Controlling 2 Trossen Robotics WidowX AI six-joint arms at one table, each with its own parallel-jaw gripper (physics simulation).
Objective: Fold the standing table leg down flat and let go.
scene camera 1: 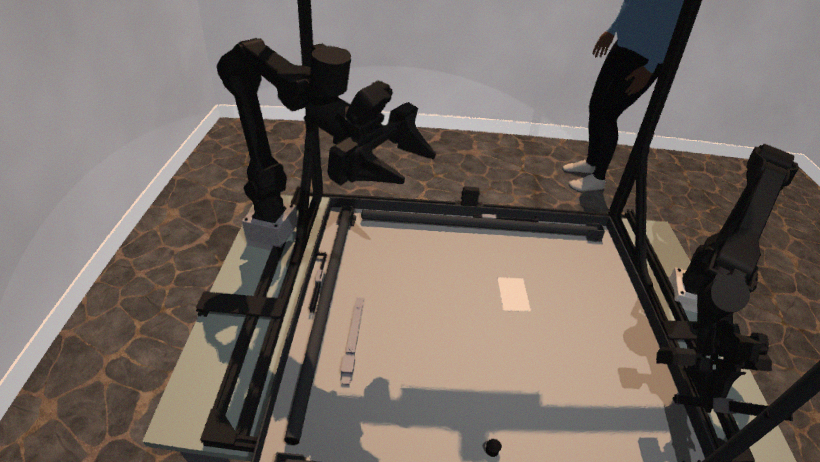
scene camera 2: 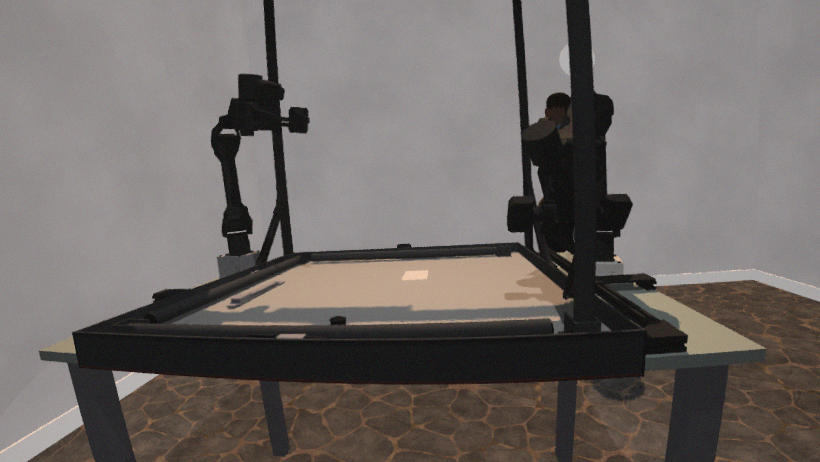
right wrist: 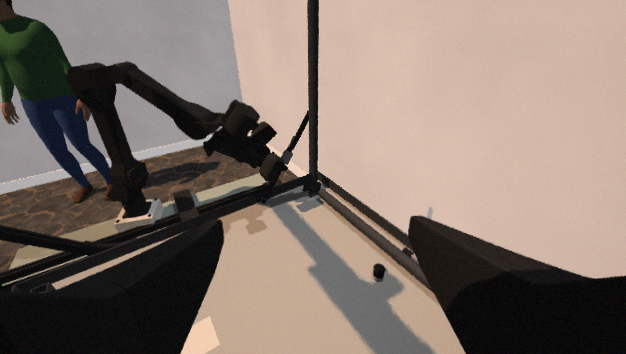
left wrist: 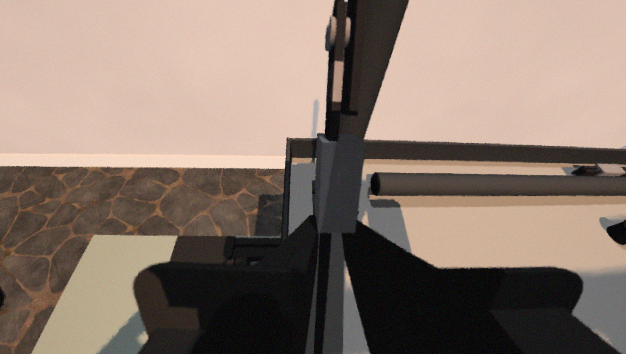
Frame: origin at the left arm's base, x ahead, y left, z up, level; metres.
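Seen in the pictures: left gripper, fingertip midpoint: (scene camera 1: 712,412) (right wrist: 285,167) (left wrist: 329,223); right gripper, fingertip midpoint: (scene camera 1: 420,168) (scene camera 2: 293,119) (right wrist: 317,227); left arm's base at its link origin: (scene camera 1: 696,285) (scene camera 2: 599,259) (right wrist: 137,210); right arm's base at its link origin: (scene camera 1: 269,212) (scene camera 2: 239,253).
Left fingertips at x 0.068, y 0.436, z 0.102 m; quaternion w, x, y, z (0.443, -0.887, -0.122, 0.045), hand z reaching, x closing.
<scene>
Offsets run from my left fingertips to a thing's top centre. "spot": to the spot under its first point.
The standing leg (scene camera 1: 768,410) (scene camera 2: 582,172) (left wrist: 372,50) (right wrist: 313,100) is upright at the near right corner of the upturned table (scene camera 2: 367,355). A slanting brace (scene camera 1: 752,408) (right wrist: 298,130) carries a grey sleeve {dx -0.003, dy +0.005, dz +0.053 m} (scene camera 1: 723,405) (left wrist: 341,185) (right wrist: 287,157). My left gripper (scene camera 1: 714,402) (left wrist: 329,223) is shut on the grey sleeve, with its fingertips at the sleeve's lower end; the leg partly hides this gripper in scene camera 2. My right gripper (scene camera 1: 417,168) (right wrist: 317,227) is open and empty, high above the far left corner.
Folded leg tubes lie along the left side (scene camera 1: 324,309), back {spot: dx +0.627, dy -0.401, dz -0.093 m} (scene camera 1: 424,219) and front {spot: dx +0.198, dy +0.151, dz -0.069 m} (scene camera 2: 413,328) of the table. A grey bar {dx +0.641, dy -0.005, dz -0.087 m} (scene camera 1: 354,332) and a black knob {dx +0.333, dy +0.124, dz -0.077 m} (scene camera 1: 492,447) (right wrist: 379,271) are on the underside. Tall posts (scene camera 2: 275,143) (scene camera 2: 520,86) stand behind. A person (scene camera 1: 608,103) stands behind the table.
</scene>
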